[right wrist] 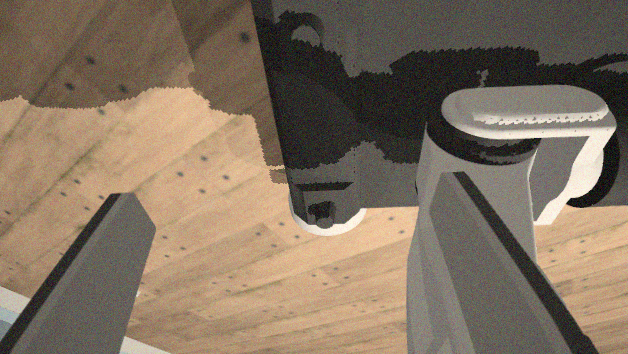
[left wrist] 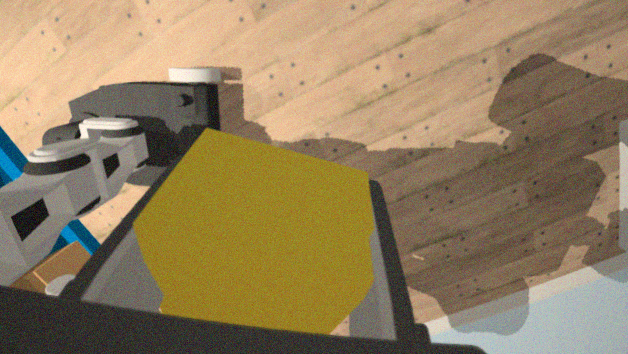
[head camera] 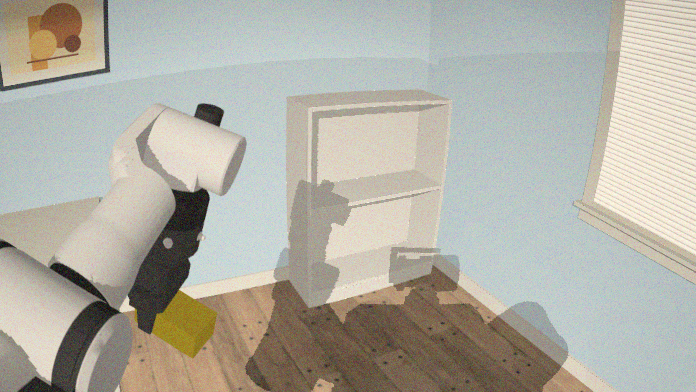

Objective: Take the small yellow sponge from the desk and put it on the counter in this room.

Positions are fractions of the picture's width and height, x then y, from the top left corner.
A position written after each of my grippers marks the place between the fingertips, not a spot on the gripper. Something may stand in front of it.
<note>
In view: my left gripper (head camera: 0.22,0.80), my right gripper (right wrist: 0.46,0.57), a small yellow sponge (head camera: 0.27,0.83), a window with blinds (head camera: 0.91,0.49) and a white bookshelf (head camera: 0.48,0.65).
The small yellow sponge is seen too in the left wrist view (left wrist: 0.38,0.66). My left gripper shows as well in the left wrist view (left wrist: 0.44,0.52). The right wrist view misses the small yellow sponge: it is out of frame.
</note>
